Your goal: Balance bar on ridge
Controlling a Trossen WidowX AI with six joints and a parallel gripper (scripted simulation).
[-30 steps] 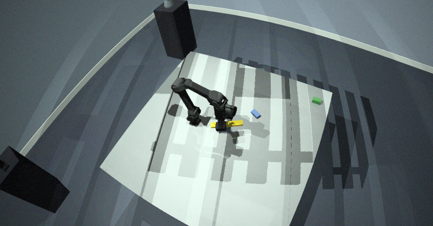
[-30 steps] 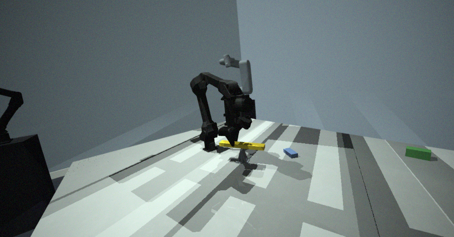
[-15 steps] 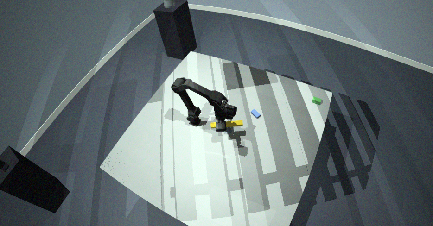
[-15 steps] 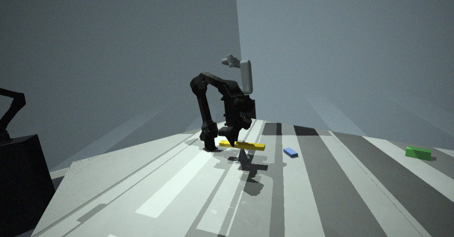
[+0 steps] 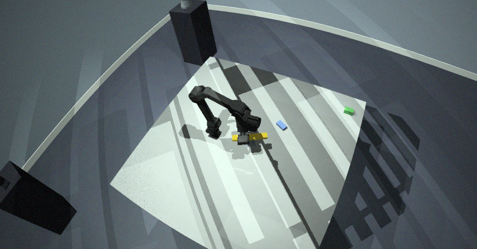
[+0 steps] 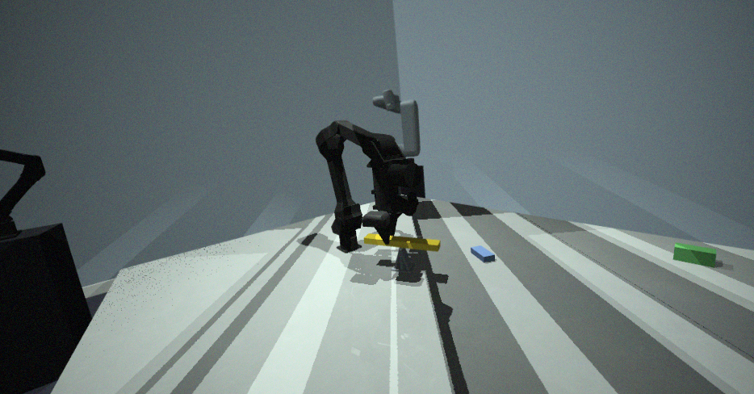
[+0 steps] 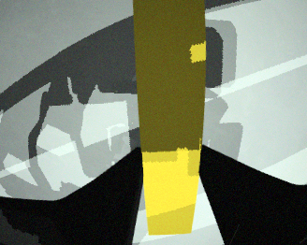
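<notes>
Now: the yellow bar 3 cm ahead of my gripper tip and 2 cm to the left of it. From my gripper tip the other things lie so: green block (53 cm ahead, 49 cm to the left, 6 cm below); blue block (14 cm ahead, 21 cm to the left, 7 cm below).
</notes>
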